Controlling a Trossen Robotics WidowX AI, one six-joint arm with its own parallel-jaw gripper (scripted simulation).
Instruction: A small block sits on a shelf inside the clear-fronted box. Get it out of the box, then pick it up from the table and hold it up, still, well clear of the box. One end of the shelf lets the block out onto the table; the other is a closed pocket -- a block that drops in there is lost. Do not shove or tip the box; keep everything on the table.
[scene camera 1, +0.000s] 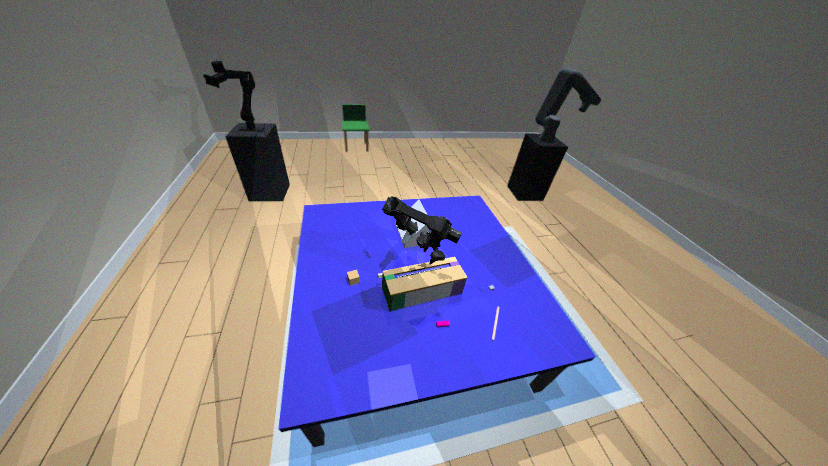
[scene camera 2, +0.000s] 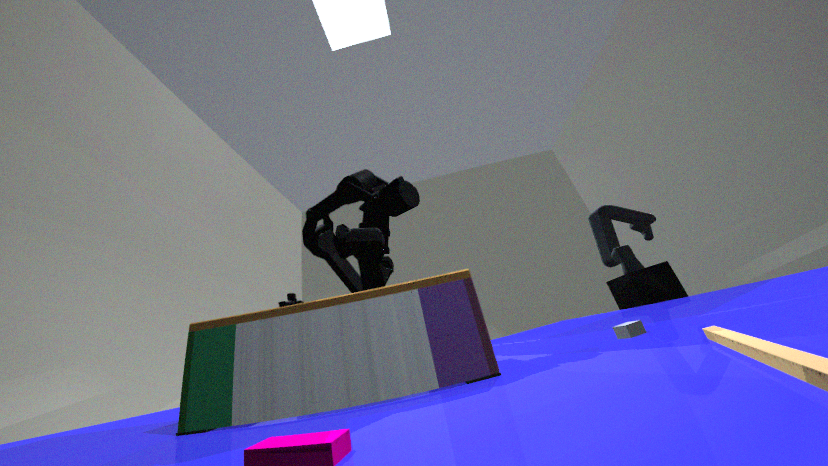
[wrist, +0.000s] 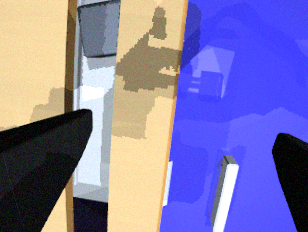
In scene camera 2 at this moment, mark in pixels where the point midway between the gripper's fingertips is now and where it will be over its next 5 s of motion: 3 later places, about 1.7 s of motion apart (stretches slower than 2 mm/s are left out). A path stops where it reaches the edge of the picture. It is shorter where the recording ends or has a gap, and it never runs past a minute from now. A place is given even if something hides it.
My gripper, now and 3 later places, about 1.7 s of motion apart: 371, 296; 365, 335; 309, 347; 270, 312
